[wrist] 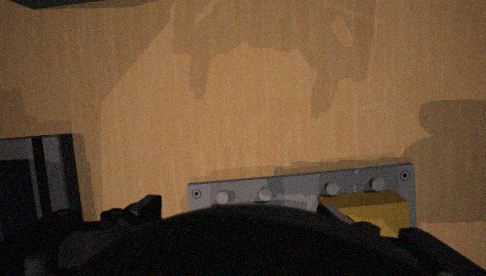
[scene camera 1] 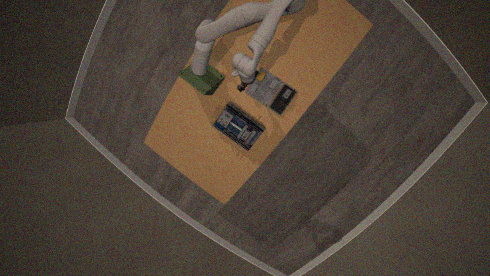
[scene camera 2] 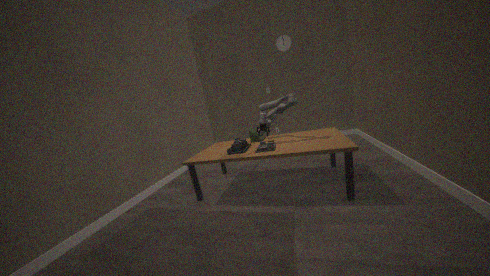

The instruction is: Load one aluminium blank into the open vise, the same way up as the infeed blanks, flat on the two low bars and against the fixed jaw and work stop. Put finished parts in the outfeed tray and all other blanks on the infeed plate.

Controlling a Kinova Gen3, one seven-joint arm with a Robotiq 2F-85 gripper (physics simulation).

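Places are measured from the arm's base along level axes (x ahead, y up, z right), in centimetres.
Pixels of known places: gripper, fingertip midpoint: [scene camera 2: 263, 136]; arm's base, link origin: [scene camera 1: 199, 70].
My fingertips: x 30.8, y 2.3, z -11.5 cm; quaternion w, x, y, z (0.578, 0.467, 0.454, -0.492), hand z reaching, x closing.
Note:
For each thing: its top centre in the pictures, then the offset to it from my fingertips. "spot": a spot on its surface instead. Level surfaces: height alone.
- yellow block, top centre: [wrist: 367, 228] [scene camera 1: 261, 76] dx +2.8, dy -5.3, dz -8.4 cm
- vise, top centre: [scene camera 1: 236, 128] [scene camera 2: 238, 141] dx +10.9, dy +0.2, dz +26.3 cm
- black outfeed tray, surface spot: [scene camera 1: 278, 105] spot: dx +22.8, dy -9.0, dz -0.7 cm
- pale part, top centre: [scene camera 1: 287, 93] dx +22.3, dy -5.6, dz -9.8 cm
- wooden table, surface height: dy -9.7 cm
My gripper [scene camera 1: 241, 87] [scene camera 2: 263, 132] [wrist: 239, 217] is open and empty. It hangs low over the robot-side edge of the grey infeed plate [scene camera 1: 263, 96] [scene camera 2: 266, 148] [wrist: 296, 182]. On the plate lie a yellow block [scene camera 1: 261, 76] [wrist: 359, 208] and two grey aluminium blanks, one beside my fingers [scene camera 1: 252, 88] and one further along [scene camera 1: 273, 84]. In the wrist view my gripper body hides most of the plate. The vise [scene camera 1: 239, 126] [scene camera 2: 239, 145] stands apart, nearer the table's front. The black outfeed tray [scene camera 1: 278, 105] adjoins the plate and holds one pale part [scene camera 1: 286, 93].
The arm's green base block [scene camera 1: 203, 79] [scene camera 2: 253, 135] stands left of the plate. All things rest on the wooden table [scene camera 1: 189, 142] [scene camera 2: 312, 139]. The plate's edge carries several round pins [wrist: 223, 197].

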